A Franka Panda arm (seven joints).
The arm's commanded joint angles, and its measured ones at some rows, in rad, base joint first. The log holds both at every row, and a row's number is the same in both.
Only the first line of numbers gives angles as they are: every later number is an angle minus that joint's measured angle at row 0.
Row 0, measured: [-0.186 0.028 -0.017 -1.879 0.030 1.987 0.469]
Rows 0 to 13, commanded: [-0.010 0.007 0.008 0.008 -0.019 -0.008 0.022]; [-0.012 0.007 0.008 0.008 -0.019 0.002 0.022]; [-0.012 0.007 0.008 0.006 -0.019 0.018 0.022]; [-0.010 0.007 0.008 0.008 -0.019 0.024 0.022]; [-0.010 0.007 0.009 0.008 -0.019 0.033 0.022]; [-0.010 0.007 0.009 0.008 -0.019 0.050 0.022]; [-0.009 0.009 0.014 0.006 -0.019 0.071 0.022]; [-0.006 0.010 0.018 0.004 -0.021 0.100 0.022]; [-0.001 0.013 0.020 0.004 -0.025 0.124 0.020]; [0.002 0.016 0.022 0.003 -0.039 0.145 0.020]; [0.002 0.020 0.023 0.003 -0.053 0.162 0.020]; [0.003 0.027 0.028 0.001 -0.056 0.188 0.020]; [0.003 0.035 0.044 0.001 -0.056 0.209 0.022]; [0.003 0.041 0.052 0.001 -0.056 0.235 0.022]
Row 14, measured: [0.003 0.020 0.020 0.000 -0.031 0.167 0.000]
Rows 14 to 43, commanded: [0.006 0.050 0.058 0.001 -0.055 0.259 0.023]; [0.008 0.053 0.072 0.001 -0.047 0.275 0.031]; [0.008 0.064 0.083 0.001 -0.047 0.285 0.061]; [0.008 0.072 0.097 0.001 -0.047 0.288 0.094]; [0.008 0.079 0.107 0.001 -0.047 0.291 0.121]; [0.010 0.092 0.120 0.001 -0.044 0.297 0.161]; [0.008 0.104 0.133 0.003 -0.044 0.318 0.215]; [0.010 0.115 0.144 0.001 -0.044 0.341 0.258]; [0.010 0.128 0.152 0.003 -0.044 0.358 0.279]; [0.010 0.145 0.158 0.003 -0.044 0.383 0.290]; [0.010 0.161 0.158 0.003 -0.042 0.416 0.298]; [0.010 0.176 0.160 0.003 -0.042 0.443 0.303]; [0.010 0.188 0.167 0.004 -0.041 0.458 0.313]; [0.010 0.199 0.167 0.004 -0.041 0.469 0.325]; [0.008 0.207 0.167 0.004 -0.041 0.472 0.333]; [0.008 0.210 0.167 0.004 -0.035 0.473 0.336]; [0.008 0.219 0.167 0.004 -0.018 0.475 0.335]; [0.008 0.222 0.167 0.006 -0.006 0.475 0.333]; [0.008 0.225 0.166 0.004 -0.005 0.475 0.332]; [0.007 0.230 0.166 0.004 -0.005 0.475 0.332]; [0.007 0.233 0.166 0.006 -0.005 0.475 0.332]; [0.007 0.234 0.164 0.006 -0.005 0.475 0.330]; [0.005 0.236 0.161 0.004 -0.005 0.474 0.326]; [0.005 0.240 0.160 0.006 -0.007 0.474 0.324]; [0.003 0.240 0.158 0.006 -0.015 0.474 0.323]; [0.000 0.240 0.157 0.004 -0.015 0.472 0.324]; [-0.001 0.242 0.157 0.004 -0.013 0.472 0.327]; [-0.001 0.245 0.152 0.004 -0.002 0.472 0.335]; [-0.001 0.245 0.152 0.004 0.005 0.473 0.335]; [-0.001 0.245 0.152 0.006 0.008 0.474 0.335]
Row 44, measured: [0.000 0.232 0.151 0.000 -0.017 0.462 0.316]
